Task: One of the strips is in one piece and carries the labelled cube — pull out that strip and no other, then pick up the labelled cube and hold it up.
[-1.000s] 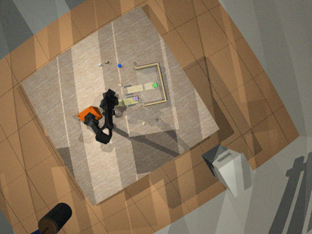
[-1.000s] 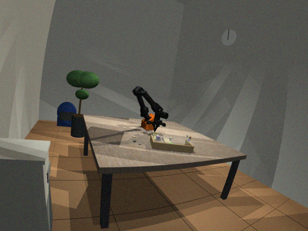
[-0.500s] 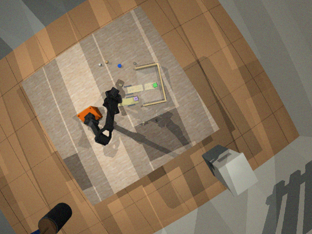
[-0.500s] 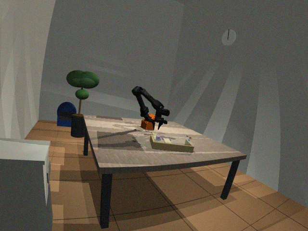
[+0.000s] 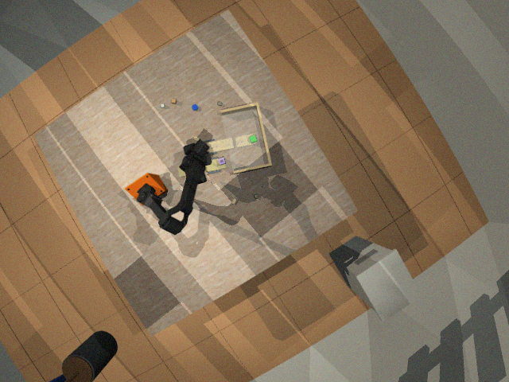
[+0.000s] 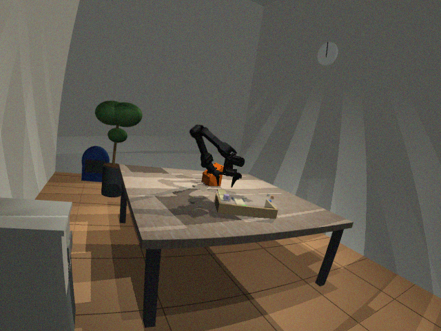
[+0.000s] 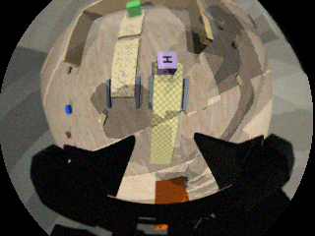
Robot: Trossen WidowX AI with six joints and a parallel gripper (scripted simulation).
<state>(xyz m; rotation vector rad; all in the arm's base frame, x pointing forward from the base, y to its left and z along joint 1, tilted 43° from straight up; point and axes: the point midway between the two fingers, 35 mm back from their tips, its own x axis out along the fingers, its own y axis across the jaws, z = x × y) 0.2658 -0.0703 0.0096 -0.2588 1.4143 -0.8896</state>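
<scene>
My gripper tip is now 1 cm to the left of the strip and 5 cm above it.
</scene>
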